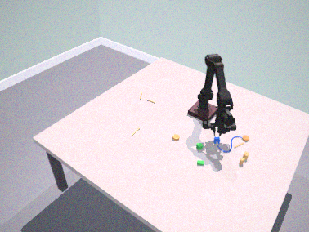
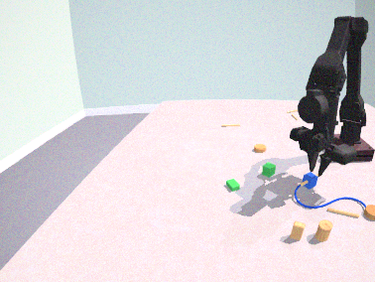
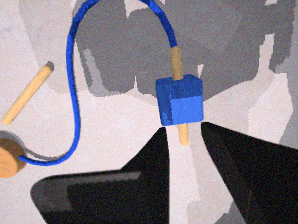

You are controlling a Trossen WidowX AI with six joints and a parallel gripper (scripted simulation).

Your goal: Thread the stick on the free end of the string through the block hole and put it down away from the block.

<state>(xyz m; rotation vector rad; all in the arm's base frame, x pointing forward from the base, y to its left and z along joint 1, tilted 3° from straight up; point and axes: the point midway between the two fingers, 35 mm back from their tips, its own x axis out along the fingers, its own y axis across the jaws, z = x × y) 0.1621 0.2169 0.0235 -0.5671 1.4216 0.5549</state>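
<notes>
My gripper tip is 20 mm short of the blue block, 10 mm to the right of it and 10 mm above it. From my gripper tip the other things lie so: tan cylinder 200 mm to the left, 10 mm below; then tan block 60 mm ahead, 200 mm to the left, 10 mm below; then loose stick 70 mm behind, 130 mm to the left, 20 mm below.
</notes>
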